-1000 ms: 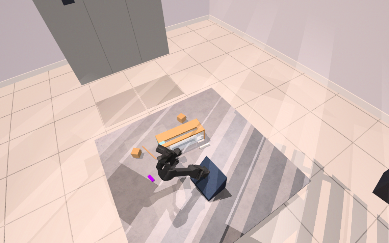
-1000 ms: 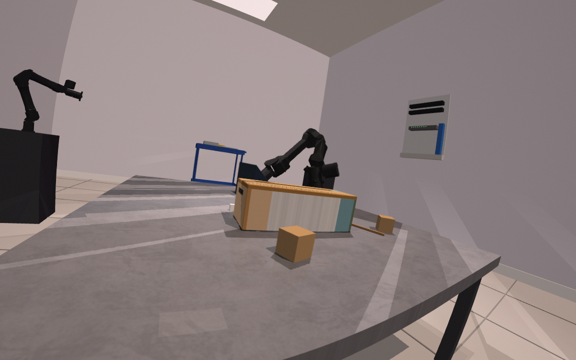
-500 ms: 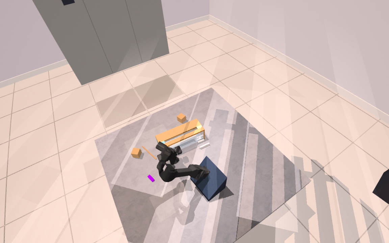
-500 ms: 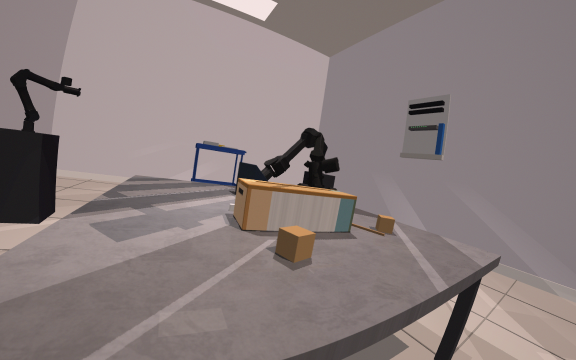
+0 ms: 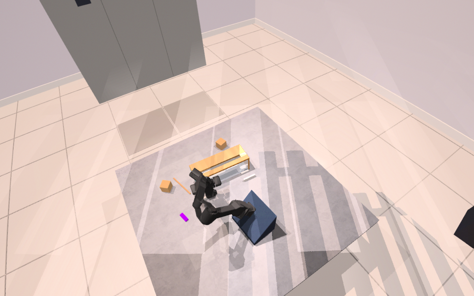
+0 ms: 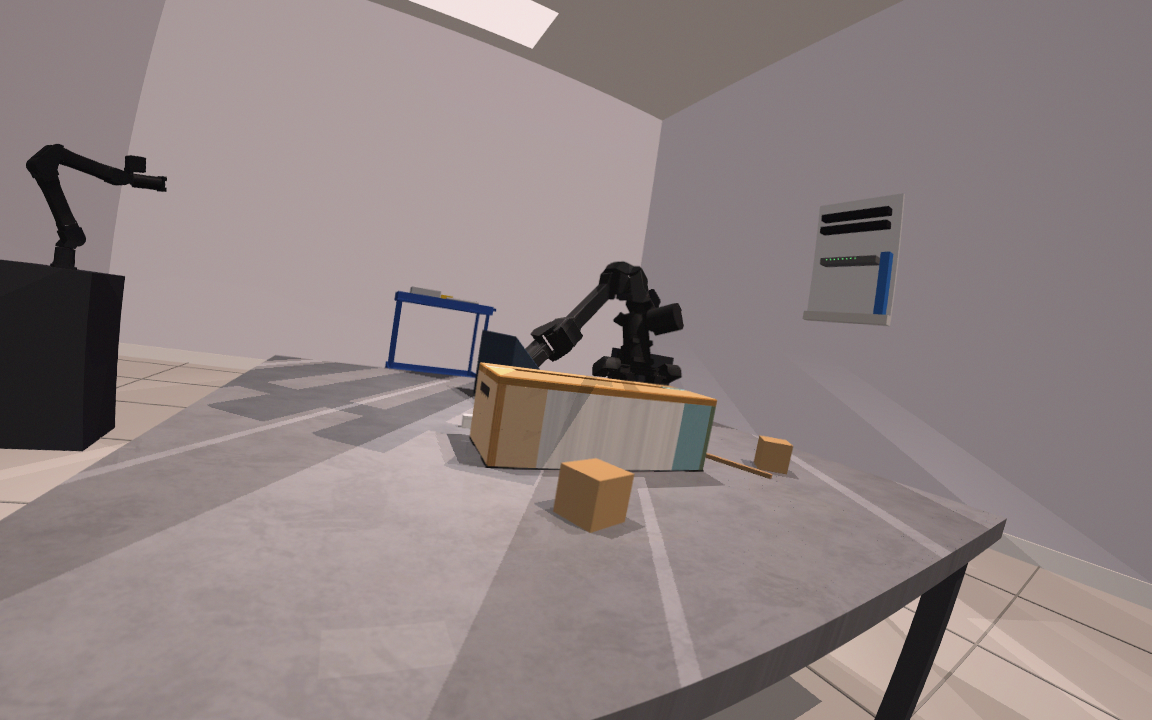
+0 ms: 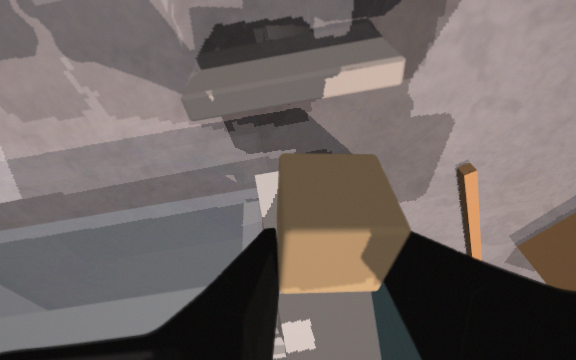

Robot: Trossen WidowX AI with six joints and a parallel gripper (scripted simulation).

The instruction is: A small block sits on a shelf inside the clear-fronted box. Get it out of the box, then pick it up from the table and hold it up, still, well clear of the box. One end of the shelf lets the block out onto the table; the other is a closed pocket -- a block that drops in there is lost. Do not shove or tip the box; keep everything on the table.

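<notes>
Right now my gripper tip is 10 mm past the tan block and 10 mm below it. Also, from my gripper tip: thin wooden stick (160 mm ahead, 110 mm to the left, 60 mm below); then box (30 mm ahead, 170 mm to the right, 10 mm below).
</notes>
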